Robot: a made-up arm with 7 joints.
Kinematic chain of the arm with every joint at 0, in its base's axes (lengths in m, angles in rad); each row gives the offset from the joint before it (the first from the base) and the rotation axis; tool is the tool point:
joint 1: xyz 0 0 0 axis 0 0.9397 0.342
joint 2: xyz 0 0 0 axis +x
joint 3: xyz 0 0 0 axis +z
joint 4: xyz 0.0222 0 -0.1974 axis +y
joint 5: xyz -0.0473 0 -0.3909 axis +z
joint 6: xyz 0 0 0 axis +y
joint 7: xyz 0 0 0 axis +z
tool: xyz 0 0 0
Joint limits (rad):
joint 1: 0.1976..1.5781
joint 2: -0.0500..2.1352
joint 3: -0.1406..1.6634
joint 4: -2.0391..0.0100
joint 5: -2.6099..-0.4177
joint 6: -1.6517..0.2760
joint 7: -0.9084..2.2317
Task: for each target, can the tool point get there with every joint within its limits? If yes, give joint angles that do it. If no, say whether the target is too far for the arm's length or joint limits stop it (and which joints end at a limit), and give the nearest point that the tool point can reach.
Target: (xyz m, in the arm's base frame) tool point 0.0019 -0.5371 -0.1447
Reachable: no: joint limits stop it (at a limit: joint 1, joint 2, joint 4) | nearest point -0.5304 -0.2419 -0.0810 | short by 0.612 m
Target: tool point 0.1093 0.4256 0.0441
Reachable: yes | joints 0.3157 0.5706 1.2353 -1.8000 -1.3450 0.0396 1.8518
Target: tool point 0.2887 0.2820 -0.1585
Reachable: yes | joints 1.3278 1.6245 0.7257 -1.8445 -0.8480 -0.8336 0.6655
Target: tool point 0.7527 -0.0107 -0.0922
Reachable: no: too far | nearest point 0.4350 0.0762 -0.0212 | short by 0.337 m
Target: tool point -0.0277 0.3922 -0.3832
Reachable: yes | joints 0.5040 0.2951 0.8834 -1.0509 -0.8069 0.0436 -0.6408
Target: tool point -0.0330 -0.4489 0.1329
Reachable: no: joint limits stop it (at a limit: joint 1, joint 2, joint 3, joint 4) | nearest point 0.0420 -0.1554 0.3633 | short by 0.381 m
